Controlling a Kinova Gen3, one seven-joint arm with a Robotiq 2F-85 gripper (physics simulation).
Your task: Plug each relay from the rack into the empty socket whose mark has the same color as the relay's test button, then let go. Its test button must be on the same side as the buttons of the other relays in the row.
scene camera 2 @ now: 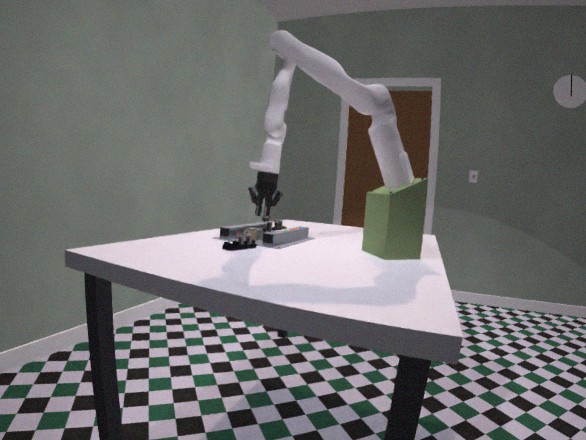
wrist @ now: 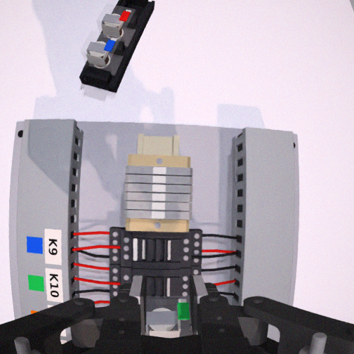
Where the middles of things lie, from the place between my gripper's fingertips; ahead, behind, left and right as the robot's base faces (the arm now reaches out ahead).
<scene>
Now: hand 8 cm above the grey panel [wrist: 105, 147] and 4 cm to the left of it.
</scene>
